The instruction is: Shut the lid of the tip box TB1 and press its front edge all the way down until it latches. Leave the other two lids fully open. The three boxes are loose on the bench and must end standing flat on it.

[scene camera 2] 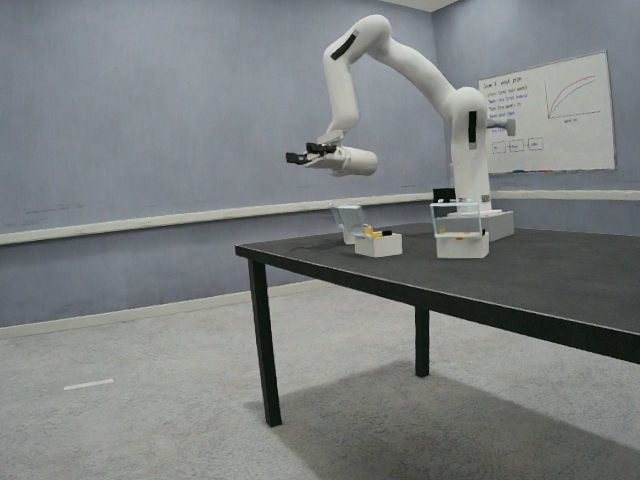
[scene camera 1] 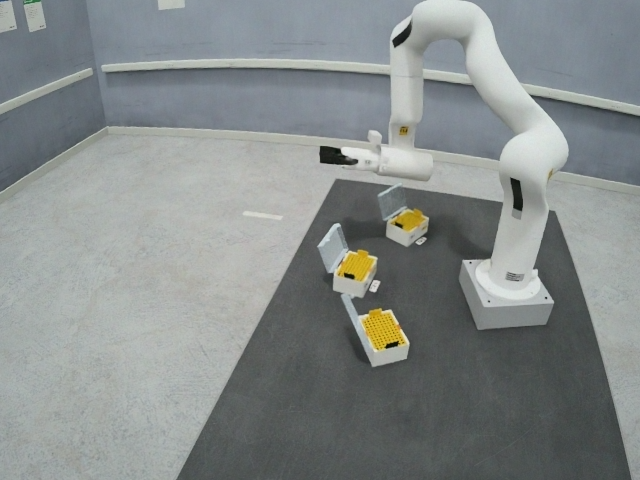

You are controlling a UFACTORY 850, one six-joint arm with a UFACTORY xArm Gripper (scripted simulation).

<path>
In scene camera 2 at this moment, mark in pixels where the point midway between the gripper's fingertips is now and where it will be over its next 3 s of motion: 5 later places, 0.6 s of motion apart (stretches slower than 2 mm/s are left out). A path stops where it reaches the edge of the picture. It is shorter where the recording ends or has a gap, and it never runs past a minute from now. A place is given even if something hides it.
The gripper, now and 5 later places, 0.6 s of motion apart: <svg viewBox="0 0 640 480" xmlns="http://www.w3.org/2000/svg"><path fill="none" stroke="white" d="M296 152L309 147L328 144L350 142L373 142L393 145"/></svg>
</path>
